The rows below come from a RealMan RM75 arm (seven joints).
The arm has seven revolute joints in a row. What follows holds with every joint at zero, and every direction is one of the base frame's.
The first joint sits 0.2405 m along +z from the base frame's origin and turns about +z.
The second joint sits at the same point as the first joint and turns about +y.
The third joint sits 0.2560 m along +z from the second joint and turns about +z.
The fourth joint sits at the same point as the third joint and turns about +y.
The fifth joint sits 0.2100 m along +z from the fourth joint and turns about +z.
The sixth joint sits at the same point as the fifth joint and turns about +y.
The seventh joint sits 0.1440 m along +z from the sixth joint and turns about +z.
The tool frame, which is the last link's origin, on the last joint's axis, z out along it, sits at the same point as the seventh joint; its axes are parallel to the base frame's.
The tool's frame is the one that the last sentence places.
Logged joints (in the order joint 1, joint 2, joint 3, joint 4, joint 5, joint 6, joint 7), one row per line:
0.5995 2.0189 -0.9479 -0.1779 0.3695 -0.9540 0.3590
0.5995 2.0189 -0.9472 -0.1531 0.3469 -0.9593 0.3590
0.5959 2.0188 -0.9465 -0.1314 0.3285 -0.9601 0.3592
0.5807 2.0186 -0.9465 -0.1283 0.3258 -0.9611 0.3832
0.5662 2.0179 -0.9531 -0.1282 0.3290 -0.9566 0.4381
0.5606 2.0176 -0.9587 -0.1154 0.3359 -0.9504 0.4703
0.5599 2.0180 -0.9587 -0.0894 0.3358 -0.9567 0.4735
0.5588 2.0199 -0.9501 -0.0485 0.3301 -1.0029 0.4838
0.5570 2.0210 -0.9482 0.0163 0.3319 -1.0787 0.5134
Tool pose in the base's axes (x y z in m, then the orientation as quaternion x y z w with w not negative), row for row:
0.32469 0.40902 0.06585 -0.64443 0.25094 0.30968 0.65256
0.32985 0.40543 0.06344 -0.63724 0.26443 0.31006 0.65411
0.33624 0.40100 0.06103 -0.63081 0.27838 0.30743 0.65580
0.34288 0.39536 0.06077 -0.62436 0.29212 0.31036 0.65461
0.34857 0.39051 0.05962 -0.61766 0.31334 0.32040 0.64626
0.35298 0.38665 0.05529 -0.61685 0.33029 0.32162 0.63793
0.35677 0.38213 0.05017 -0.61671 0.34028 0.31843 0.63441
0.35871 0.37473 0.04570 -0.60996 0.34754 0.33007 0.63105
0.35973 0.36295 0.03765 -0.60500 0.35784 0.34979 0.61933
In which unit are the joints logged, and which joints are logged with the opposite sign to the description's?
The joints are logged in radians. Opposite sign: joint 5.
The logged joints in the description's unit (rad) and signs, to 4 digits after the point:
0.5995 2.0189 -0.9479 -0.1779 -0.3695 -0.9540 0.3590
0.5995 2.0189 -0.9472 -0.1531 -0.3469 -0.9593 0.3590
0.5959 2.0188 -0.9465 -0.1314 -0.3285 -0.9601 0.3592
0.5807 2.0186 -0.9465 -0.1283 -0.3258 -0.9611 0.3832
0.5662 2.0179 -0.9531 -0.1282 -0.3290 -0.9566 0.4381
0.5606 2.0176 -0.9587 -0.1154 -0.3359 -0.9504 0.4703
0.5599 2.0180 -0.9587 -0.0894 -0.3358 -0.9567 0.4735
0.5588 2.0199 -0.9501 -0.0485 -0.3301 -1.0029 0.4838
0.5570 2.0210 -0.9482 0.0163 -0.3319 -1.0787 0.5134

